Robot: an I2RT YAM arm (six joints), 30 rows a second.
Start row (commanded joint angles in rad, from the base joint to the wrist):
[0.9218 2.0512 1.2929 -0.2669 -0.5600 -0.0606]
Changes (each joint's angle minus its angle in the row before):
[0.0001 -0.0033 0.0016 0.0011 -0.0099 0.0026]
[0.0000 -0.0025 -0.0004 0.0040 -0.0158 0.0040]
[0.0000 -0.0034 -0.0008 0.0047 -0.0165 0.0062]
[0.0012 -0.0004 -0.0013 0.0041 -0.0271 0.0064]
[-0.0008 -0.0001 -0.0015 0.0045 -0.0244 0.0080]
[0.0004 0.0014 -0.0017 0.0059 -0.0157 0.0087]
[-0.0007 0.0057 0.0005 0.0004 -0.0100 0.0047]
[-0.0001 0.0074 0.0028 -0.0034 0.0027 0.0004]
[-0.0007 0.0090 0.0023 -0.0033 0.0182 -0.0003]
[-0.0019 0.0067 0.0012 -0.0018 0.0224 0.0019]
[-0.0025 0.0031 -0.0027 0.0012 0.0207 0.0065]
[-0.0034 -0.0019 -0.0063 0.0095 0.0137 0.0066]
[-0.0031 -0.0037 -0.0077 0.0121 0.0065 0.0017]
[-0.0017 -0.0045 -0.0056 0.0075 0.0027 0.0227]
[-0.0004 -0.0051 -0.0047 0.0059 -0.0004 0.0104]
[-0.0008 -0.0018 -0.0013 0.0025 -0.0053 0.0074]
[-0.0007 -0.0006 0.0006 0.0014 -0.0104 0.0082]
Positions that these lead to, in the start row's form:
[0.9219 2.0479 1.2945 -0.2658 -0.5699 -0.0580]
[0.9219 2.0454 1.2941 -0.2618 -0.5857 -0.0540]
[0.9219 2.0420 1.2933 -0.2571 -0.6022 -0.0478]
[0.9231 2.0416 1.2920 -0.2530 -0.6293 -0.0414]
[0.9223 2.0415 1.2905 -0.2485 -0.6537 -0.0334]
[0.9227 2.0429 1.2888 -0.2426 -0.6694 -0.0247]
[0.9220 2.0486 1.2893 -0.2422 -0.6794 -0.0200]
[0.9219 2.0560 1.2921 -0.2456 -0.6767 -0.0196]
[0.9212 2.0650 1.2944 -0.2489 -0.6585 -0.0199]
[0.9193 2.0717 1.2956 -0.2507 -0.6361 -0.0180]
[0.9168 2.0748 1.2929 -0.2495 -0.6154 -0.0115]
[0.9134 2.0729 1.2866 -0.2400 -0.6017 -0.0049]
[0.9103 2.0692 1.2789 -0.2279 -0.5952 -0.0032]
[0.9086 2.0647 1.2733 -0.2204 -0.5925 0.0195]
[0.9082 2.0596 1.2686 -0.2145 -0.5929 0.0299]
[0.9074 2.0578 1.2673 -0.2120 -0.5982 0.0373]
[0.9067 2.0572 1.2679 -0.2106 -0.6086 0.0455]

